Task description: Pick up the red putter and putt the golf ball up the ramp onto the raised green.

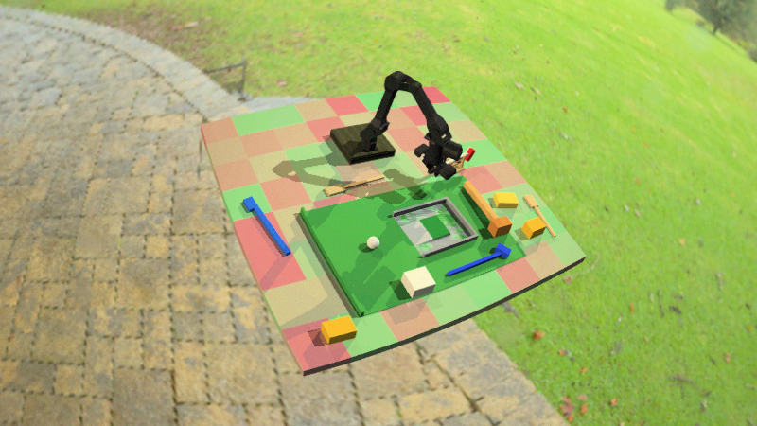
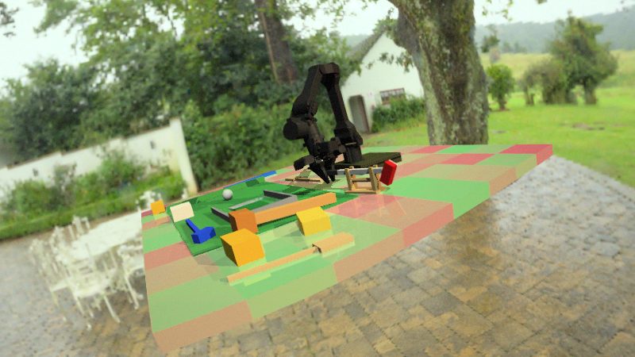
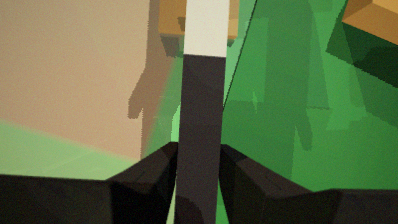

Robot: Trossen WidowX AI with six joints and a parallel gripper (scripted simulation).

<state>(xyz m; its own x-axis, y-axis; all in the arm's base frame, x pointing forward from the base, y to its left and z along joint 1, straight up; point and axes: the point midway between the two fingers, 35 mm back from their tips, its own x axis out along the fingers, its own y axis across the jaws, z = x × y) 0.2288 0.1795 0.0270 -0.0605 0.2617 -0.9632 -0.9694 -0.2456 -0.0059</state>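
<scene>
Right now my gripper tip is 110 mm to the right of the red putter, 30 mm below it and 30 mm past it. Round my gripper tip: green mat (250 mm ahead, 210 mm to the right, 30 mm below); blue putter (440 mm ahead, 60 mm to the right, 10 mm below); wooden stand (120 mm to the left, 30 mm behind).
</scene>
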